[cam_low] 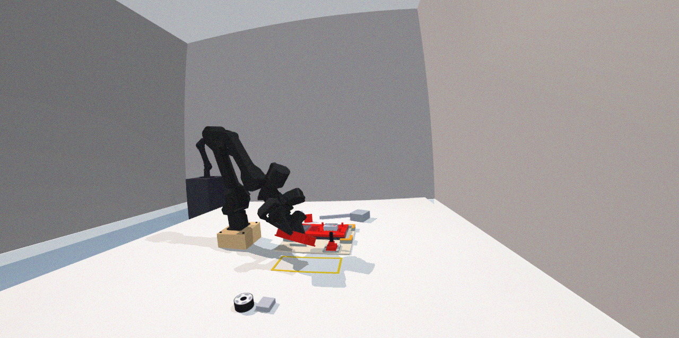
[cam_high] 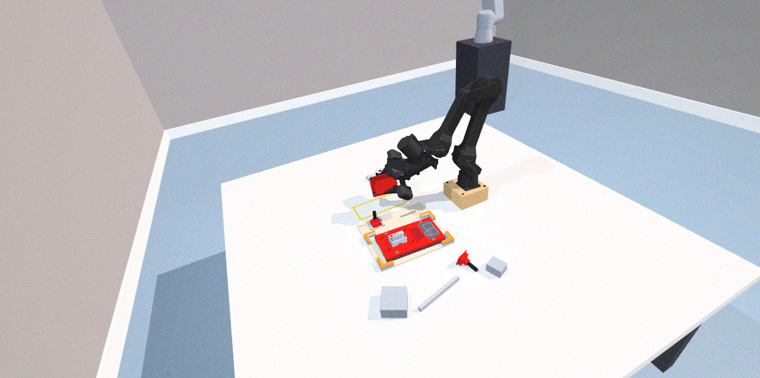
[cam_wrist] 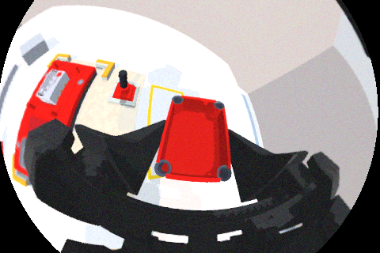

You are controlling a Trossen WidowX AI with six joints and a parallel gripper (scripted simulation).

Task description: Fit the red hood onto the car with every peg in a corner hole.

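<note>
Now: the red hood 10 mm behind my gripper tip and 10 mm below it. From my gripper tip the other things lie so: grey engine block (40 mm ahead, 230 mm to the left, 60 mm below); black wheel (60 mm behind, 190 mm to the right, 80 mm below); grey rod (10 mm ahead, 440 mm to the left, 80 mm below).
</note>
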